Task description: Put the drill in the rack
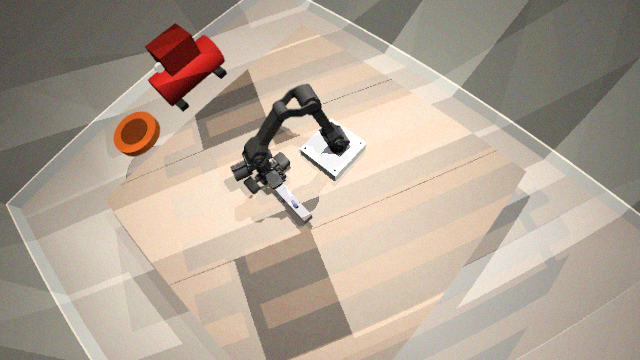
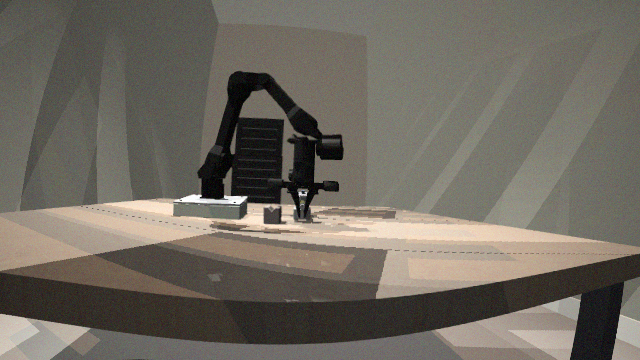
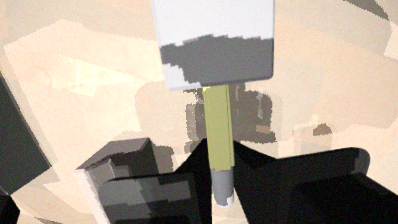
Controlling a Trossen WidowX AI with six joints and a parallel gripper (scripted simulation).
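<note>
Right now my gripper tip is 40 mm to the right of the drill and 40 mm below it. From my gripper tip the other things lie so: key (10 mm ahead, 160 mm to the left, 40 mm above); rack (80 mm behind, 30 mm to the right, 10 mm above).
</note>
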